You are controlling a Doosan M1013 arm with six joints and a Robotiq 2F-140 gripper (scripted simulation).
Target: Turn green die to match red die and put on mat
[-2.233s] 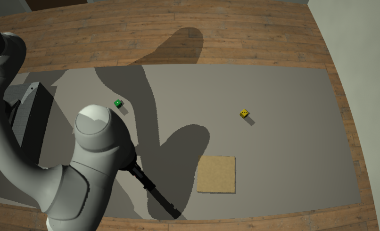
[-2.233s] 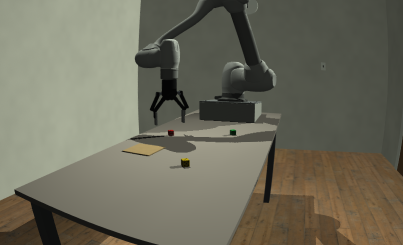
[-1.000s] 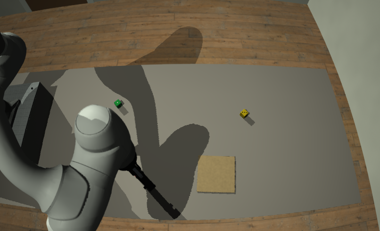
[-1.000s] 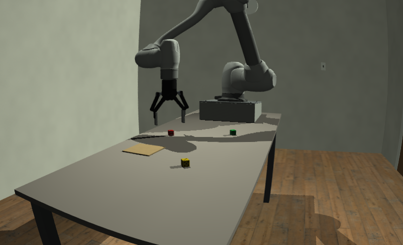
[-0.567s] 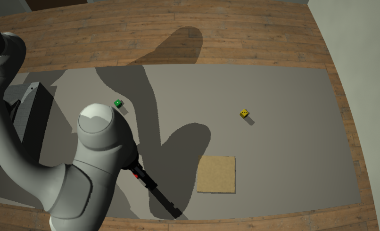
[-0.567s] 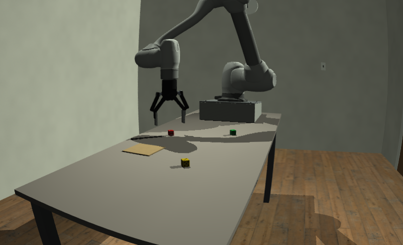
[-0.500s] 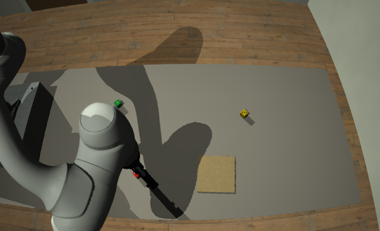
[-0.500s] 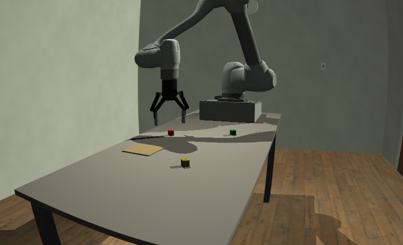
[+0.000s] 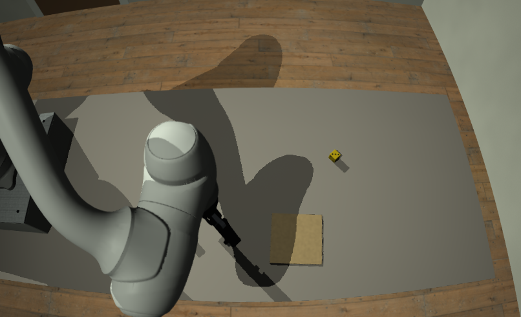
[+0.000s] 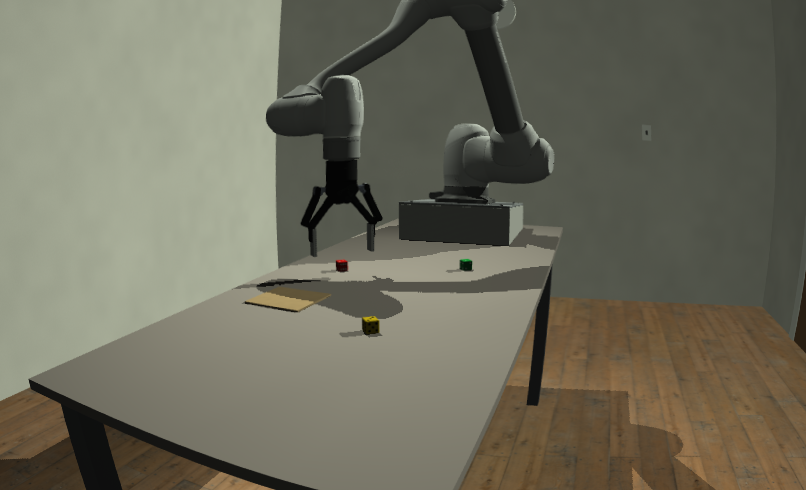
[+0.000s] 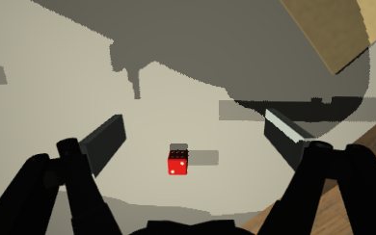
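My gripper is now 35 cm short of the yellow die, 21 cm to the right of it and 6 cm above it. Also, from my hand: tan mat 22 cm ahead, 3 cm to the right, 7 cm below; then red die 7 cm behind, 3 cm to the right, 6 cm below; then green die 17 cm behind, 26 cm to the left, 6 cm below.
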